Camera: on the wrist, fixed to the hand. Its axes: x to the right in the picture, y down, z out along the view.
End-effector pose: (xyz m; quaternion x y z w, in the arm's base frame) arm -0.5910 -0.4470 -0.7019 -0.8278 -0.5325 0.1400 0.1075
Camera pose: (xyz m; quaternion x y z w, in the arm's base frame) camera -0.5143 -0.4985 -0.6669 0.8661 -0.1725 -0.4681 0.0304
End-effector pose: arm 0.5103 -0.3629 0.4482 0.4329 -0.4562 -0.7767 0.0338
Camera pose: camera 0.5405 -0.4385 0.5042 -0.2026 -0.7282 -0.5551 0.3472
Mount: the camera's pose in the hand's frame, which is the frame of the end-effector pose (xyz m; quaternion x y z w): -0.0209 0.0750 -0.0609 0.1552 -0.2639 0.6586 0.6874
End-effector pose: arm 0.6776 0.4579 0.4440 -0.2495 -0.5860 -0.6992 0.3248
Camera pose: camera 0.7494 0.3938 0.4666 -0.6915 -0.4327 -0.1099 0.5678
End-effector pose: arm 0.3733 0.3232 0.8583 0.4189 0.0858 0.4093 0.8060
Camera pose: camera 0.2863 0.3683 0.8713 0.5776 -0.3661 0.6883 0.2421
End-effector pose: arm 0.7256 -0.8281 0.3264 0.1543 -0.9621 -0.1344 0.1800
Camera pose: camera 0.7491 -0.7645 0.3983 0.5351 0.8314 -0.1348 0.0656
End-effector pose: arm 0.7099 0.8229 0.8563 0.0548 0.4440 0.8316 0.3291
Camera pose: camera 0.6654 0.7385 0.8821 -0.6006 -0.3113 -0.7050 0.2128
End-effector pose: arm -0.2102 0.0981 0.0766 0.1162 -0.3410 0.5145 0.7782
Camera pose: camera -0.2561 0.1487 0.0052 0.1118 -0.4364 0.8884 0.0881
